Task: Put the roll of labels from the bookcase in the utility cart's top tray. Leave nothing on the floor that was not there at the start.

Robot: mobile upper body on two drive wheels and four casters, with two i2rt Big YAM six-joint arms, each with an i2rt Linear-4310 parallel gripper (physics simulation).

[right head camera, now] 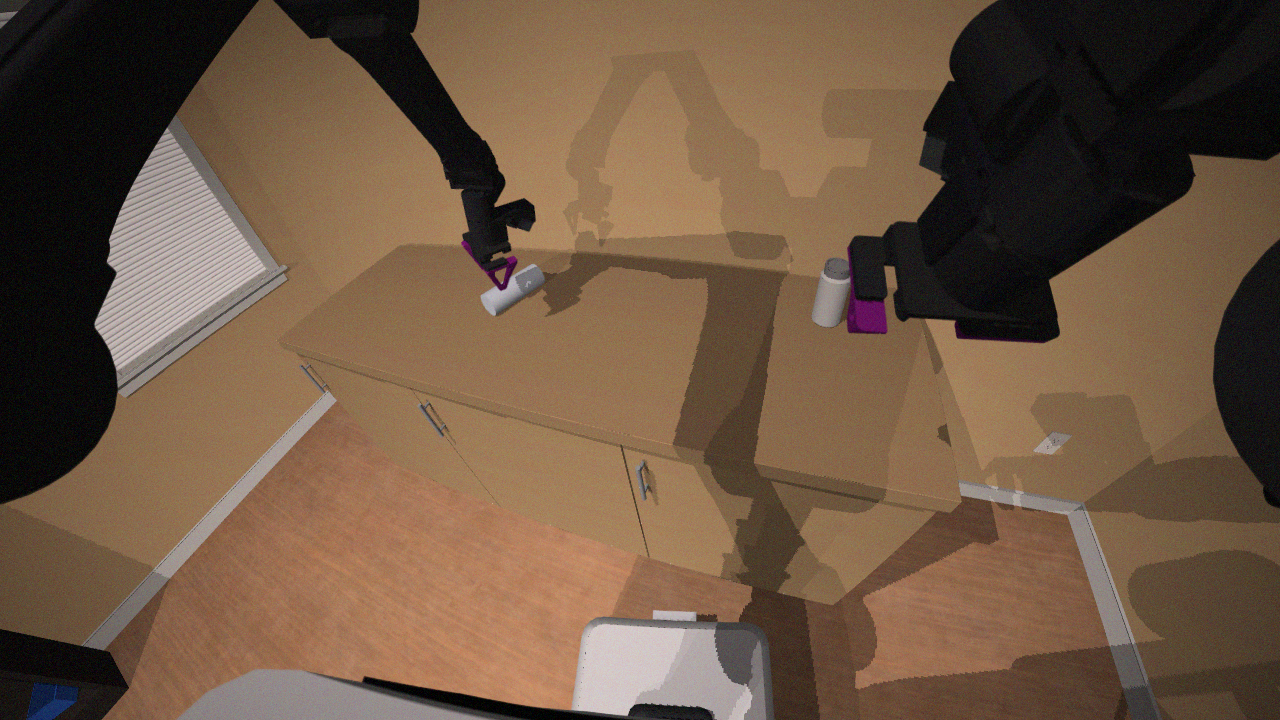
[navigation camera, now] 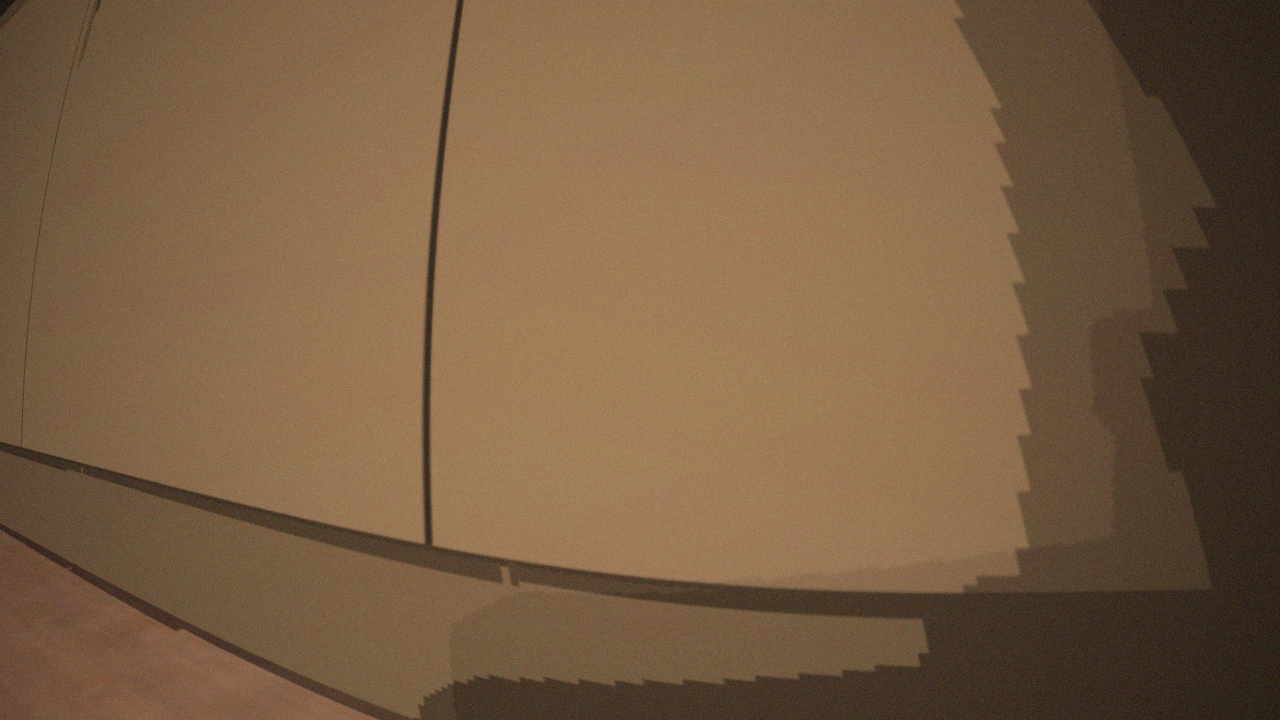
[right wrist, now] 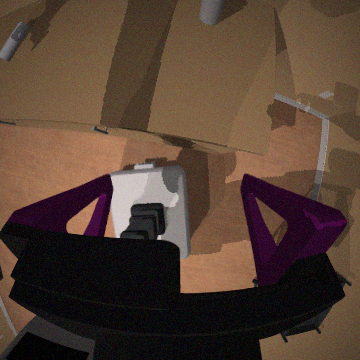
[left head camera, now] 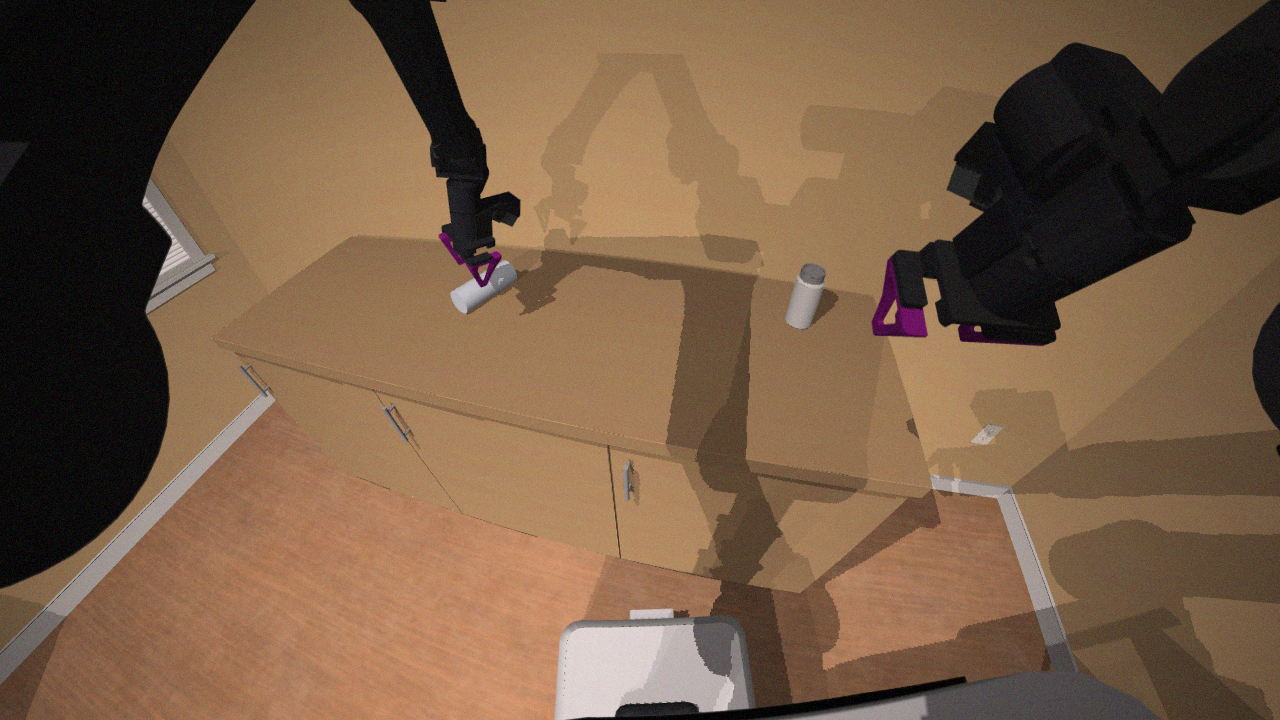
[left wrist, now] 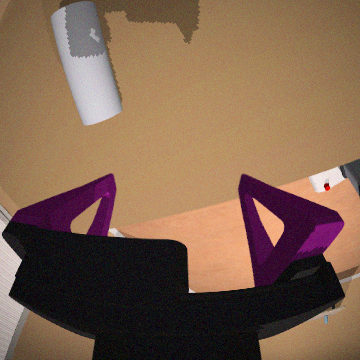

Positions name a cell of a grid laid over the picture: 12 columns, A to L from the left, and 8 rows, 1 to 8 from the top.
Labels:
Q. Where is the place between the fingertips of my left gripper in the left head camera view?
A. E4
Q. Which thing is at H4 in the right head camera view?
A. A white bottle with grey cap.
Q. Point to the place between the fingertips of my left gripper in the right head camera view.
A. E4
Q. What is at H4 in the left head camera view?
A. A white bottle with grey cap.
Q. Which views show my right gripper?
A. The right head camera view, the right wrist view and the left head camera view only.

